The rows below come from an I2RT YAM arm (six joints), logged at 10 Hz.
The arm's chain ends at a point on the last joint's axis. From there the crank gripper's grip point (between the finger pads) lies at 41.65 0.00 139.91 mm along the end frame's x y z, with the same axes.
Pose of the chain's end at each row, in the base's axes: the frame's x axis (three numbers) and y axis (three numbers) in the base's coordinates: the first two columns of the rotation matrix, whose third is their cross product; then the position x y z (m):
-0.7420 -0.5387 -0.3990 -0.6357 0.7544 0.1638 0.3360 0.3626 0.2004
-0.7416 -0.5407 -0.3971 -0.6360 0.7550 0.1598 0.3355 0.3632 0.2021
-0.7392 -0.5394 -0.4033 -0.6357 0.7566 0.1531 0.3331 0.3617 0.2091
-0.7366 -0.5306 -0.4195 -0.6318 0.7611 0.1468 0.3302 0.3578 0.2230
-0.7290 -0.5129 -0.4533 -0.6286 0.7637 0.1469 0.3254 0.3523 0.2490
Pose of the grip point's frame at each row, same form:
-0.7420 -0.5387 -0.3990 -0.6357 0.7544 0.1638 0.3349 0.3927 0.0576
-0.7416 -0.5407 -0.3971 -0.6360 0.7550 0.1598 0.3345 0.3926 0.0591
-0.7392 -0.5394 -0.4033 -0.6357 0.7566 0.1531 0.3334 0.3909 0.0661
-0.7366 -0.5306 -0.4195 -0.6318 0.7611 0.1468 0.3333 0.3879 0.0802
-0.7290 -0.5129 -0.4533 -0.6286 0.7637 0.1469 0.3329 0.3858 0.1071

